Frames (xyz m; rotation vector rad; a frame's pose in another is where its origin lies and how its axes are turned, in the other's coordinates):
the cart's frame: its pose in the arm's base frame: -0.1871 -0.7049 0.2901 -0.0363 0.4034 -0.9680
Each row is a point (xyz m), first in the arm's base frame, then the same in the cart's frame.
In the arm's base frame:
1: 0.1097 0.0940 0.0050
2: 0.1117 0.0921 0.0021
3: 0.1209 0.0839 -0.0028
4: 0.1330 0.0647 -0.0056
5: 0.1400 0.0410 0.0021
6: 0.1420 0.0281 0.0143
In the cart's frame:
1: -0.4059 0.7520 -0.2783
2: -0.4024 0.7531 -0.2800
3: -0.3897 0.7567 -0.2801
4: -0.3672 0.7559 -0.2756
5: -0.3471 0.7463 -0.2626
6: -0.3395 0.7379 -0.2487

